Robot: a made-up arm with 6 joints. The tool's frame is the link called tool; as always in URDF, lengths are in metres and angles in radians. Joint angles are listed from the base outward. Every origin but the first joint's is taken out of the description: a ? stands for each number. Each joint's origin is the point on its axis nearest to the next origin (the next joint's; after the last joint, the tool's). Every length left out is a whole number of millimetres.
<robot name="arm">
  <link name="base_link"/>
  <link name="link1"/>
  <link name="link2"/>
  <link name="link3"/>
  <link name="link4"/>
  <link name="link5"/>
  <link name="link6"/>
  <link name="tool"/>
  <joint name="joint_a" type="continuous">
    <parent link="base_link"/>
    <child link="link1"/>
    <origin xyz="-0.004 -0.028 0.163"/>
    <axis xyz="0 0 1"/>
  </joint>
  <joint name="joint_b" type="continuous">
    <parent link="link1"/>
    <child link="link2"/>
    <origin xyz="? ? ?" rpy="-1.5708 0 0"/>
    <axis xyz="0 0 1"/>
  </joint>
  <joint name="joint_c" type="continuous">
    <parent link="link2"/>
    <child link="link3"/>
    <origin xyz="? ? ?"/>
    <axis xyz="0 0 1"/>
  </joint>
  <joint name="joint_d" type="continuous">
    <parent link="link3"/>
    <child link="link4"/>
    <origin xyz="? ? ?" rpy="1.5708 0 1.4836"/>
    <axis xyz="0 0 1"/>
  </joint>
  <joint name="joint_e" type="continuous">
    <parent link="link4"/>
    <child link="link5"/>
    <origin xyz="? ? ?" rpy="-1.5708 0 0"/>
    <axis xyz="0 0 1"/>
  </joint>
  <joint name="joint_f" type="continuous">
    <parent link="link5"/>
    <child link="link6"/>
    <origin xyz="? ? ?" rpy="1.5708 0 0"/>
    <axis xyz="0 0 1"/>
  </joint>
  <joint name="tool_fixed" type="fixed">
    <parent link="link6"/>
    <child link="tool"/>
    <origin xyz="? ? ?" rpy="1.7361 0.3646 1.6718"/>
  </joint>
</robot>
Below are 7 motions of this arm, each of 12 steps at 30 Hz.
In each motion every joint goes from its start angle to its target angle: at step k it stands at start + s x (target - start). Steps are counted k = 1, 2, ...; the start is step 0. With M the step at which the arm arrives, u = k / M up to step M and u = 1 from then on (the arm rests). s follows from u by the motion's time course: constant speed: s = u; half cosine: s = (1 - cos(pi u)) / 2; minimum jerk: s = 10 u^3 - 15 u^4 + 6 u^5.
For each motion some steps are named. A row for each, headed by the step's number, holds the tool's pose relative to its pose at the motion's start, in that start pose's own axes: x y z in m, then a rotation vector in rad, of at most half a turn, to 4 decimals.
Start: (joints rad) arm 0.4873 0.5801 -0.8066 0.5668 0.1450 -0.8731
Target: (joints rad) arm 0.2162 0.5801 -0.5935 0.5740 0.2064 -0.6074
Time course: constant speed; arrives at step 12
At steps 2, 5, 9, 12:
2: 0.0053 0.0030 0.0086 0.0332 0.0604 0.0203
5: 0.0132 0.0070 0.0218 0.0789 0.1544 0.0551
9: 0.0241 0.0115 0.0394 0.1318 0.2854 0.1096
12: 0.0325 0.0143 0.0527 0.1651 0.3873 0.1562

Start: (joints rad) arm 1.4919 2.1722 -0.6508 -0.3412 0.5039 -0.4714
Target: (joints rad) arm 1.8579 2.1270 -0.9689 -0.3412 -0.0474 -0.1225
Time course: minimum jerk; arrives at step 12
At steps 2, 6, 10, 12:
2: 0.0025 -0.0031 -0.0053 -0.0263 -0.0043 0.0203
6: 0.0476 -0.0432 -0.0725 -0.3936 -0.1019 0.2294
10: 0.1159 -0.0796 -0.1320 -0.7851 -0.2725 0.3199
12: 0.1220 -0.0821 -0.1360 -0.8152 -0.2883 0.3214

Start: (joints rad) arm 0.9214 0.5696 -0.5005 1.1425 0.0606 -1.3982
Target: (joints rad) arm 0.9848 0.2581 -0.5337 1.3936 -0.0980 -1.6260
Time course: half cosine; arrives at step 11
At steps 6, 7, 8, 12:
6: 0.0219 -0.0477 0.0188 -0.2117 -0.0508 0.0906
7: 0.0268 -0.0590 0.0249 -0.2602 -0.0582 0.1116
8: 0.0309 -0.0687 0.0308 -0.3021 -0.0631 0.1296
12: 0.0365 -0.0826 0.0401 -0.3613 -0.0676 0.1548

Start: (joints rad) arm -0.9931 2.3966 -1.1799 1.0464 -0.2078 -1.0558
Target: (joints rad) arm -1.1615 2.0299 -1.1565 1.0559 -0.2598 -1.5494
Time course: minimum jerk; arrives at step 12
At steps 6, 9, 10, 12:
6: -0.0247 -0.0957 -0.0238 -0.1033 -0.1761 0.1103
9: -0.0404 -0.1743 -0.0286 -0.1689 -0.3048 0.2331
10: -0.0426 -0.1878 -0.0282 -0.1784 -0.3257 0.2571
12: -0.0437 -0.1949 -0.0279 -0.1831 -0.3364 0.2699

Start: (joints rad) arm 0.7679 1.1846 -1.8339 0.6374 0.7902 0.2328
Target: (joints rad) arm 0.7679 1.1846 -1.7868 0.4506 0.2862 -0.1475
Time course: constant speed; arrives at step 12
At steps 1, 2, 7, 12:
1: -0.0012 -0.0002 -0.0023 -0.0234 -0.0524 0.0085
2: -0.0023 -0.0004 -0.0047 -0.0465 -0.1051 0.0179
7: -0.0065 -0.0028 -0.0164 -0.1571 -0.3719 0.0782
12: -0.0080 -0.0068 -0.0275 -0.2616 -0.6414 0.1586

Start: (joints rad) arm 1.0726 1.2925 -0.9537 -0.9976 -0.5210 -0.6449
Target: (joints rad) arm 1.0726 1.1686 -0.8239 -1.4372 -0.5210 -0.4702
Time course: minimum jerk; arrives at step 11
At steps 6, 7, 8, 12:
6: 0.0101 -0.0249 -0.0171 -0.0139 -0.1503 -0.0922
7: 0.0136 -0.0314 -0.0219 -0.0158 -0.1906 -0.1182
8: 0.0166 -0.0366 -0.0258 -0.0167 -0.2229 -0.1394
12: 0.0199 -0.0417 -0.0298 -0.0171 -0.2554 -0.1610

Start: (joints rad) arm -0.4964 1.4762 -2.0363 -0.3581 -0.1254 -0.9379
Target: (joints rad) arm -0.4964 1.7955 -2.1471 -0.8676 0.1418 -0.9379
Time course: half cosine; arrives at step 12
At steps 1, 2, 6, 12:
1: 0.0016 0.0026 0.0006 0.0063 -0.0078 -0.0062
2: 0.0062 0.0102 0.0025 0.0249 -0.0305 -0.0243
6: 0.0506 0.0726 0.0198 0.1865 -0.2300 -0.1745
12: 0.1106 0.1367 0.0417 0.3721 -0.4665 -0.3285

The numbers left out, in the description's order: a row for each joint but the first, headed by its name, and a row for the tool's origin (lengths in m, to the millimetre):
joint_b: 0.016 -0.011 0
joint_c: -0.448 -0.075 0
joint_d: 0.218 -0.061 0
joint_e: 0.017 -0.031 0
joint_f: 0.006 -0.04 0
tool: 0.008 -0.012 0

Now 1 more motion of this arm.
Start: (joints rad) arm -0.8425 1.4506 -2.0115 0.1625 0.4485 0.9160
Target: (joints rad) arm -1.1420 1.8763 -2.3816 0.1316 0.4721 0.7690
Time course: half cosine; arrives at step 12
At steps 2, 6, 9, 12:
2: -0.0100 0.0079 -0.0055 -0.0097 -0.0178 0.0165
6: -0.0831 0.0465 -0.0468 -0.0707 -0.1285 0.1273
9: -0.1509 0.0602 -0.0866 -0.1181 -0.2129 0.2226
12: -0.1803 0.0607 -0.1042 -0.1371 -0.2463 0.2633

